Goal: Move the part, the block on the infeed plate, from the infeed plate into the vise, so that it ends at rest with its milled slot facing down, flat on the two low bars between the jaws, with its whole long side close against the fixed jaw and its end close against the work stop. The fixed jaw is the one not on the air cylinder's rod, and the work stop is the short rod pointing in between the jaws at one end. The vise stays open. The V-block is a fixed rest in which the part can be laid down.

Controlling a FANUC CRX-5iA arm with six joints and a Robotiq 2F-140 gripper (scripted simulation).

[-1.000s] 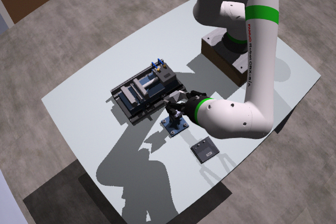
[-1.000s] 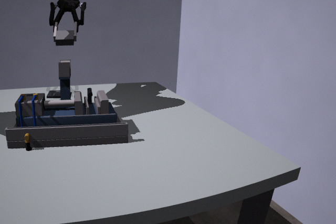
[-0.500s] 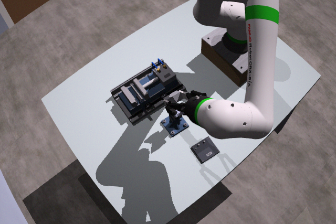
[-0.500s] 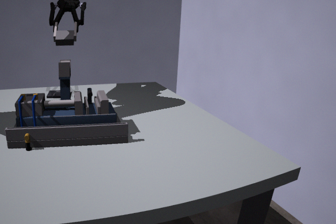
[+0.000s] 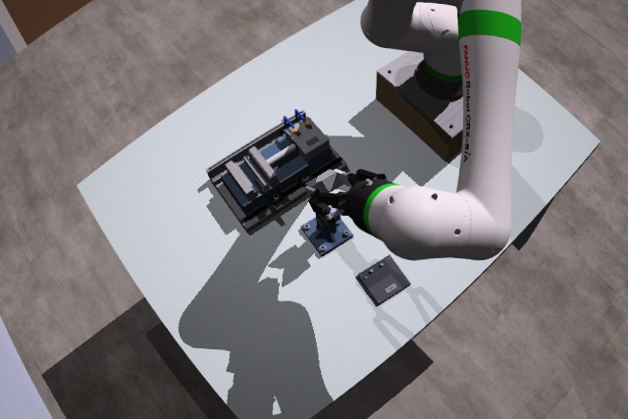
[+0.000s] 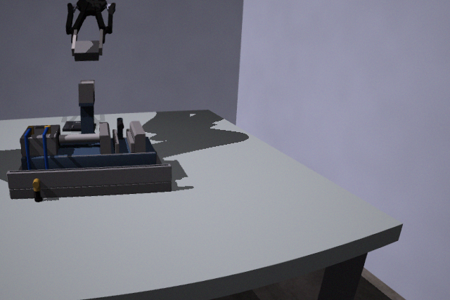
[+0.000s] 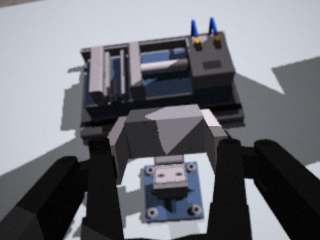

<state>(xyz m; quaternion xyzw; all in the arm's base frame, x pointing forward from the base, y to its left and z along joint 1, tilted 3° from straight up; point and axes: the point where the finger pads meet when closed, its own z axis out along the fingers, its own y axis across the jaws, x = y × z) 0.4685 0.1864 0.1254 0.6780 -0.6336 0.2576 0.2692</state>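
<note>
My hand is 1 cm to the left of the part and 2 cm above it. Also, from my hand: cylinder rod: 1 cm ahead, 22 cm to the right, 18 cm below; blue work stop: 9 cm ahead, 15 cm to the right, 20 cm below; black work stop: 9 cm ahead, 17 cm to the right, 16 cm below.
</note>
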